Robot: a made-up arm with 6 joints. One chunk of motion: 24 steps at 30 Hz.
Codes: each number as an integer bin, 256 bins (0 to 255) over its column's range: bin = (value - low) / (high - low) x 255, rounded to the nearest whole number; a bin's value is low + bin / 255 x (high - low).
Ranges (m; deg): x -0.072..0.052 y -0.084..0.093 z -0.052..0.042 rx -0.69..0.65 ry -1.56..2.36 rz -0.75..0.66
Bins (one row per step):
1: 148 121 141 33 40 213
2: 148 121 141 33 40 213
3: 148 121 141 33 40 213
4: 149 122 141 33 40 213
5: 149 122 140 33 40 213
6: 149 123 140 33 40 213
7: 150 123 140 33 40 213
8: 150 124 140 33 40 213
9: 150 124 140 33 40 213
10: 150 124 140 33 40 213
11: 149 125 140 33 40 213
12: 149 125 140 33 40 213
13: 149 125 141 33 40 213
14: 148 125 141 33 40 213
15: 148 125 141 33 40 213
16: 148 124 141 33 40 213
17: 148 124 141 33 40 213
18: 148 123 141 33 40 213
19: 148 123 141 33 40 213
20: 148 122 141 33 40 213
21: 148 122 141 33 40 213
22: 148 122 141 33 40 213
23: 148 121 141 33 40 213
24: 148 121 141 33 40 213
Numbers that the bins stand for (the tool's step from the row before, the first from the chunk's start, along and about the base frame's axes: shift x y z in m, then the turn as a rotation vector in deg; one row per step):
1: -0.00003 -0.00001 -0.00002 -0.517 -0.945 0.428
2: -0.00003 -0.00001 -0.00002 -0.517 -0.945 0.428
3: -0.00003 -0.00001 -0.00002 -0.517 -0.945 0.428
4: 0.00045 0.00068 -0.00002 -0.517 -0.945 0.428
5: 0.00045 0.00068 -0.00039 -0.517 -0.945 0.428
6: 0.00045 0.00138 -0.00039 -0.517 -0.945 0.428
7: 0.00094 0.00138 -0.00039 -0.517 -0.945 0.428
8: 0.00094 0.00207 -0.00039 -0.517 -0.945 0.428
9: 0.00094 0.00207 -0.00039 -0.517 -0.945 0.428
10: 0.00094 0.00207 -0.00039 -0.517 -0.945 0.428
11: 0.00045 0.00276 -0.00039 -0.517 -0.945 0.428
12: 0.00045 0.00276 -0.00039 -0.517 -0.945 0.428
13: 0.00045 0.00276 -0.00002 -0.517 -0.945 0.428
14: -0.00003 0.00276 -0.00002 -0.517 -0.945 0.428
15: -0.00003 0.00276 -0.00002 -0.517 -0.945 0.428
16: -0.00003 0.00207 -0.00002 -0.517 -0.945 0.428
17: -0.00003 0.00207 -0.00002 -0.517 -0.945 0.428
18: -0.00003 0.00138 -0.00002 -0.517 -0.945 0.428
19: -0.00003 0.00138 -0.00002 -0.517 -0.945 0.428
20: -0.00003 0.00068 -0.00002 -0.517 -0.945 0.428
21: -0.00003 0.00068 -0.00002 -0.517 -0.945 0.428
22: -0.00003 0.00068 -0.00002 -0.517 -0.945 0.428
23: -0.00003 -0.00001 -0.00002 -0.517 -0.945 0.428
24: -0.00003 -0.00001 -0.00002 -0.517 -0.945 0.428

